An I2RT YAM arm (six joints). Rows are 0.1 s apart.
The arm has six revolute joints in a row. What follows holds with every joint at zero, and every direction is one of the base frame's.
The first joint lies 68 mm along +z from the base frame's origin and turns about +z.
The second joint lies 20 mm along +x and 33.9 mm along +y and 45.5 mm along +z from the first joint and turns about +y.
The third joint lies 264 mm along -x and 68.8 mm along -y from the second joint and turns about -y.
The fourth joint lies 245 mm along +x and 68.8 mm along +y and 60 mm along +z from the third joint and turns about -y.
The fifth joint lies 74 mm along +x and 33.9 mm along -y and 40.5 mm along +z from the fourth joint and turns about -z.
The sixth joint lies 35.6 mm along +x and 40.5 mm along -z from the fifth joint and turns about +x.
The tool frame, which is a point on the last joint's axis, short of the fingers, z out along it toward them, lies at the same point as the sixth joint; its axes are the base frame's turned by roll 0, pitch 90 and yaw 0 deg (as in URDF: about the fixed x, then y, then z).
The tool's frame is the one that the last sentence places.
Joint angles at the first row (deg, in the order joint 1, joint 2, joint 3, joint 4, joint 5, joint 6):
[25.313 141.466 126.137 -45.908 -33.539 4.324]
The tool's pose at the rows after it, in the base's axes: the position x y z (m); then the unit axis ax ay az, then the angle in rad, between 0 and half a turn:
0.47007 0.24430 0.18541 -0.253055 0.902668 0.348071 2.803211
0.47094 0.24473 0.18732 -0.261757 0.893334 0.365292 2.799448
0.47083 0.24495 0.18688 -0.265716 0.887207 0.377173 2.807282
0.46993 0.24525 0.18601 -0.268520 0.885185 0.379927 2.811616
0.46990 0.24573 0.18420 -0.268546 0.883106 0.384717 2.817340
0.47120 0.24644 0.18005 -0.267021 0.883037 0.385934 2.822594
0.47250 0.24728 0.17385 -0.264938 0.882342 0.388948 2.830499
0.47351 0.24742 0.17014 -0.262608 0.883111 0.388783 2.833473
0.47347 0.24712 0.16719 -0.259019 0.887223 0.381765 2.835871
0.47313 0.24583 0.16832 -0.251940 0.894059 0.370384 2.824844
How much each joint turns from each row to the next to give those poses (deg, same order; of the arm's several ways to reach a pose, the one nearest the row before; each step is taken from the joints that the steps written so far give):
[-0.060 -0.443 -0.014 1.040 -1.447 -0.659]
[-0.119 0.070 0.250 0.550 -2.229 -0.538]
[-0.061 0.135 0.034 0.044 -1.659 -0.257]
[0.047 -0.076 -0.325 0.029 -0.462 -0.299]
[0.015 0.170 -0.135 0.212 -0.647 0.099]
[0.000 0.655 0.277 0.177 -0.183 0.158]
[0.001 0.757 -0.008 0.522 -0.421 0.256]
[-0.031 0.445 -0.003 0.332 0.027 0.221]
[0.018 0.126 -0.293 0.047 0.891 0.179]
[-0.021 -0.617 -0.819 0.573 1.721 0.682]

